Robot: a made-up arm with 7 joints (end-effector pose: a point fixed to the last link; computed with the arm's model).
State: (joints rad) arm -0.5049 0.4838 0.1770 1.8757 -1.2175 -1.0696 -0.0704
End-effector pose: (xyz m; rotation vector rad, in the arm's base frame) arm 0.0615 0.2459 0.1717 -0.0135 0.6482 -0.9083
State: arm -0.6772 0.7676 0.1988 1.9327 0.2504 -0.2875 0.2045
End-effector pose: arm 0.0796 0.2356 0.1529 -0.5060 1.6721 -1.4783
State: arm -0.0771 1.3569 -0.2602 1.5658 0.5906 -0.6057 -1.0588
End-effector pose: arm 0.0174 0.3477 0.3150 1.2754 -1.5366 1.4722
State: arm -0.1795 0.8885 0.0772 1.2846 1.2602 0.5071 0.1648
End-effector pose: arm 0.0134 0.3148 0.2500 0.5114 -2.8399 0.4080
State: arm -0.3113 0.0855 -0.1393 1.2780 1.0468 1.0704 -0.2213
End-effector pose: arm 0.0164 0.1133 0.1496 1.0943 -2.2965 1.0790
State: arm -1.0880 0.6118 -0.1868 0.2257 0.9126 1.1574 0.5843
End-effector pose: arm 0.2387 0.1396 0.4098 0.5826 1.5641 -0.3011
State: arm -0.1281 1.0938 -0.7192 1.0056 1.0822 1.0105 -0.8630
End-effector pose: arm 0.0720 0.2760 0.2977 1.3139 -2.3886 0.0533
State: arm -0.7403 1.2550 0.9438 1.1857 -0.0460 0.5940 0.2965
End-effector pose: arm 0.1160 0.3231 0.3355 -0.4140 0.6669 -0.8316
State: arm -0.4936 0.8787 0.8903 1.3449 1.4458 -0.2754 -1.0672
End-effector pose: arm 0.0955 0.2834 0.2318 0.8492 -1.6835 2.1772
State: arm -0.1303 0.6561 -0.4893 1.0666 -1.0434 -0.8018 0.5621
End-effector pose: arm 0.1490 0.1931 0.1559 0.0364 0.9212 -1.2438
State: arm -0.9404 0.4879 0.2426 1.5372 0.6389 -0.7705 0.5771
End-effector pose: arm 0.2608 0.1053 0.2087 0.8405 1.1949 -1.5949
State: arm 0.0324 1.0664 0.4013 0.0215 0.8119 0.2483 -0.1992
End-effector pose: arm 0.1687 0.2329 0.3588 0.6705 2.5634 -1.0020
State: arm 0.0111 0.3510 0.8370 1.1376 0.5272 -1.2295 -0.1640
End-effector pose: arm 0.0697 0.1757 0.1627 0.5389 1.2412 -1.9782
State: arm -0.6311 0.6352 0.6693 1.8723 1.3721 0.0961 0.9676
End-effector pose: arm 0.0438 0.1973 0.1107 0.0251 2.4933 -1.0080
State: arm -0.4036 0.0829 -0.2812 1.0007 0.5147 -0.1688 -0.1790
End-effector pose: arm 0.1441 -0.0026 0.1219 -0.2694 -1.4143 2.6166
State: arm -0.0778 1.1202 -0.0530 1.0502 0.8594 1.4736 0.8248
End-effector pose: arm -0.0116 0.2932 0.3654 -0.4125 2.7512 1.3470
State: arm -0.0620 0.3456 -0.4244 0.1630 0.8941 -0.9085 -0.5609
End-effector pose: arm 0.1302 -0.0466 0.2138 -1.3870 -0.6809 1.6821
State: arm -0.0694 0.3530 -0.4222 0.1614 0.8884 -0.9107 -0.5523
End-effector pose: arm 0.1317 -0.0457 0.2150 -1.4004 -0.6855 1.6825
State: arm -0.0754 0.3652 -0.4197 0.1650 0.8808 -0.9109 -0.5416
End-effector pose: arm 0.1329 -0.0435 0.2147 -1.4040 -0.6945 1.6872
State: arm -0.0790 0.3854 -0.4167 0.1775 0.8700 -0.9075 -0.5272
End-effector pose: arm 0.1338 -0.0389 0.2120 -1.3910 -0.7116 1.6993
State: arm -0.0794 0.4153 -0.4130 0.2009 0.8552 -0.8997 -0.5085
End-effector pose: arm 0.1340 -0.0310 0.2065 -1.3575 -0.7400 1.7203
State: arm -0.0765 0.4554 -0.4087 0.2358 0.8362 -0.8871 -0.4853
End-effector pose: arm 0.1335 -0.0194 0.1984 -1.3024 -0.7821 1.7492
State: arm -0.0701 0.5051 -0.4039 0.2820 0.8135 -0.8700 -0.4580
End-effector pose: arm 0.1319 -0.0036 0.1883 -1.2258 -0.8397 1.7834
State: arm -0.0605 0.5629 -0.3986 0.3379 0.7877 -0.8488 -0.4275
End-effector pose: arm 0.1291 0.0164 0.1773 -1.1305 -0.9137 1.8184
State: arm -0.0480 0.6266 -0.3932 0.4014 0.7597 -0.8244 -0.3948
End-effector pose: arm 0.1246 0.0403 0.1668 -1.0206 -1.0030 1.8497
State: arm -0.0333 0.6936 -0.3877 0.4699 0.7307 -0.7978 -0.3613
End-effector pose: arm 0.1187 0.0672 0.1581 -0.9010 -1.1051 1.8725
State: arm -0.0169 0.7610 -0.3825 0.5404 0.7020 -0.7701 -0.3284
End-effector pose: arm 0.1114 0.0959 0.1522 -0.7772 -1.2153 1.8834
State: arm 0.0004 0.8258 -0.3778 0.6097 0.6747 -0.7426 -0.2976
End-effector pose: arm 0.1031 0.1246 0.1495 -0.6554 -1.3272 1.8811
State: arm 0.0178 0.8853 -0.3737 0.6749 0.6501 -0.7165 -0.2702
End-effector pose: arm 0.0943 0.1517 0.1499 -0.5407 -1.4342 1.8666
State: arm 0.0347 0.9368 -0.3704 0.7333 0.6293 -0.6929 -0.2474
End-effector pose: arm 0.0856 0.1757 0.1526 -0.4374 -1.5295 1.8434
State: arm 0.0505 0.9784 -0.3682 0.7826 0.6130 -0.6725 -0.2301
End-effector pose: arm 0.0775 0.1954 0.1565 -0.3484 -1.6075 1.8161
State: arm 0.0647 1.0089 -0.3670 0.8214 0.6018 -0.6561 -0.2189
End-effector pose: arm 0.0703 0.2104 0.1603 -0.2754 -1.6645 1.7895
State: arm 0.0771 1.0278 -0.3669 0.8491 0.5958 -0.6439 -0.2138
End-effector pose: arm 0.0641 0.2203 0.1630 -0.2188 -1.6990 1.7679
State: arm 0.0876 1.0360 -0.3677 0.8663 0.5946 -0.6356 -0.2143
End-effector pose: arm 0.0590 0.2258 0.1642 -0.1772 -1.7127 1.7532
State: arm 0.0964 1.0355 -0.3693 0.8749 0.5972 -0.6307 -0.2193
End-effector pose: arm 0.0549 0.2277 0.1638 -0.1482 -1.7094 1.7454
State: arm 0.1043 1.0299 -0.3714 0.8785 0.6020 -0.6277 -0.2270
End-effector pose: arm 0.0513 0.2275 0.1626 -0.1262 -1.6961 1.7416
